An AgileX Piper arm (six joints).
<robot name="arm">
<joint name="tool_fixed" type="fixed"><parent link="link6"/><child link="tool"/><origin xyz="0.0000 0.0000 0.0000" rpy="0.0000 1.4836 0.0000"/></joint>
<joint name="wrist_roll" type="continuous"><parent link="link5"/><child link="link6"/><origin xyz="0.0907 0.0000 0.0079" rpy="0.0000 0.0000 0.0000"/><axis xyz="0.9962 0 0.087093"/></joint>
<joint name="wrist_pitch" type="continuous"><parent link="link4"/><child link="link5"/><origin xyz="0.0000 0.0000 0.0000" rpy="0.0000 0.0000 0.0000"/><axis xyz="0 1 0"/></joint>
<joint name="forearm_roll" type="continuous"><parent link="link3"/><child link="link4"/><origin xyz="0.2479 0.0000 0.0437" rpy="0.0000 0.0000 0.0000"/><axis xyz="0.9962 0 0.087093"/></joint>
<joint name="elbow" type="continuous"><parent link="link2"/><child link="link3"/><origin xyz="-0.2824 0.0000 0.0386" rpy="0.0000 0.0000 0.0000"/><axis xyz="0 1 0"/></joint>
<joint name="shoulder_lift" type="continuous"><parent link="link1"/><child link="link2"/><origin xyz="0.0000 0.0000 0.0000" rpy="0.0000 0.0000 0.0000"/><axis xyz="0 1 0"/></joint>
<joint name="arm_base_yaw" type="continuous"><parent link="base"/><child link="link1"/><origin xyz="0.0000 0.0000 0.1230" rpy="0.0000 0.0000 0.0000"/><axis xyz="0 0 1"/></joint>
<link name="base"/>
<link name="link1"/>
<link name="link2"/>
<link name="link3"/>
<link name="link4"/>
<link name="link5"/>
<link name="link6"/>
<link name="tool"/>
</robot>
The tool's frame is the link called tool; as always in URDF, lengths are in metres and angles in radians. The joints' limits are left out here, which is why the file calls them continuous.
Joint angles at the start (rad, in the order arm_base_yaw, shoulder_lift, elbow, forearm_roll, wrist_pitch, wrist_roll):
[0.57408 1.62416 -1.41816 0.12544 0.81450 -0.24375]
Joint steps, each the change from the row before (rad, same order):
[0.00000 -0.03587 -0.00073 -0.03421 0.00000 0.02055]
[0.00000 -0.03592 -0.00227 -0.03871 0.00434 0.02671]
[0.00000 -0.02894 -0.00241 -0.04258 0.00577 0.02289]
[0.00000 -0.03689 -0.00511 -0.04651 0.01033 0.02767]
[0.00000 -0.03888 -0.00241 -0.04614 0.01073 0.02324]
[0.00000 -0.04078 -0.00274 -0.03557 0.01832 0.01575]
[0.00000 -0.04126 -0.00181 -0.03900 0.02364 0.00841]
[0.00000 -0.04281 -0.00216 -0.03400 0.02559 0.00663]
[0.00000 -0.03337 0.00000 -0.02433 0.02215 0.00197]
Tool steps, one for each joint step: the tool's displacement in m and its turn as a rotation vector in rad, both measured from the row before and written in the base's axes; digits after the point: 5 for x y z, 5 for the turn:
[-0.00495 -0.00588 0.01274 0.00095 -0.04105 -0.01277]
[-0.00535 -0.00649 0.01277 -0.00050 -0.03898 -0.01778]
[-0.00428 -0.00613 0.01017 -0.00944 -0.03595 -0.01580]
[-0.00618 -0.00773 0.01326 -0.00588 -0.04184 -0.02078]
[-0.00713 -0.00838 0.01280 -0.00777 -0.04267 -0.01943]
[-0.00872 -0.00867 0.01260 -0.00566 -0.03520 -0.01593]
[-0.00937 -0.00950 0.01169 -0.01572 -0.03462 -0.01410]
[-0.01041 -0.00987 0.01156 -0.01203 -0.03239 -0.01474]
[-0.00853 -0.00787 0.00793 -0.01136 -0.02163 -0.01090]

